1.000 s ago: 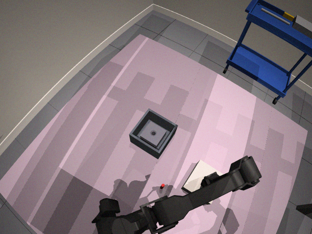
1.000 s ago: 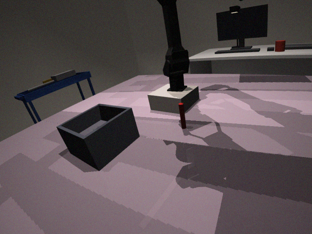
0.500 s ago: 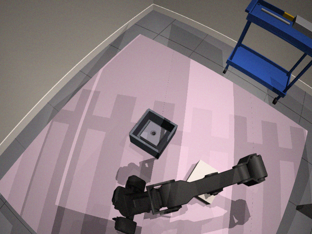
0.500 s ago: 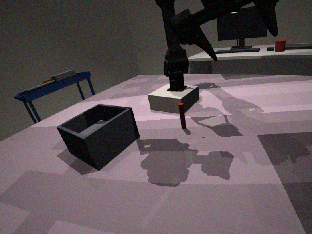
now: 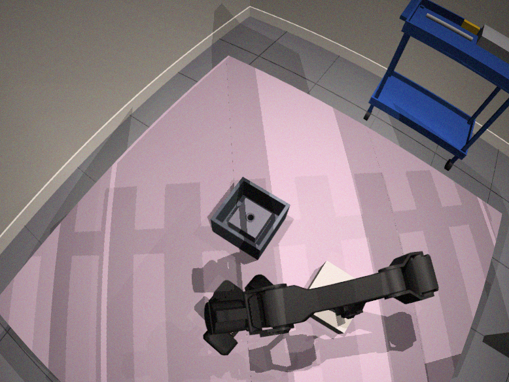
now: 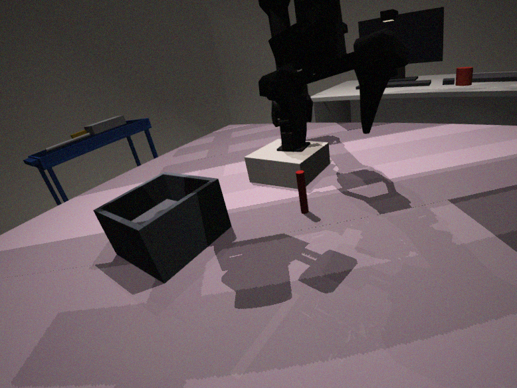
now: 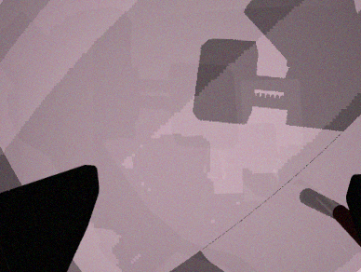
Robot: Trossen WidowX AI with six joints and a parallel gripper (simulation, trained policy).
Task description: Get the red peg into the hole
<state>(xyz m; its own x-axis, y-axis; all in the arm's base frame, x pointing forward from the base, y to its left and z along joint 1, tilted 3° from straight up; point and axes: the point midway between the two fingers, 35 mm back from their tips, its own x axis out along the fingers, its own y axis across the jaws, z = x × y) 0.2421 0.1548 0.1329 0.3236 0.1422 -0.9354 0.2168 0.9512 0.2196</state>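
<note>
Right now the red peg is 70 mm behind my gripper tip, 80 mm to the right of it and 120 mm below it. The rest, counted from my gripper tip: grey plate 80 mm ahead, 280 mm to the right, 110 mm below; dark box 80 mm ahead, 280 mm to the right, 130 mm below.
</note>
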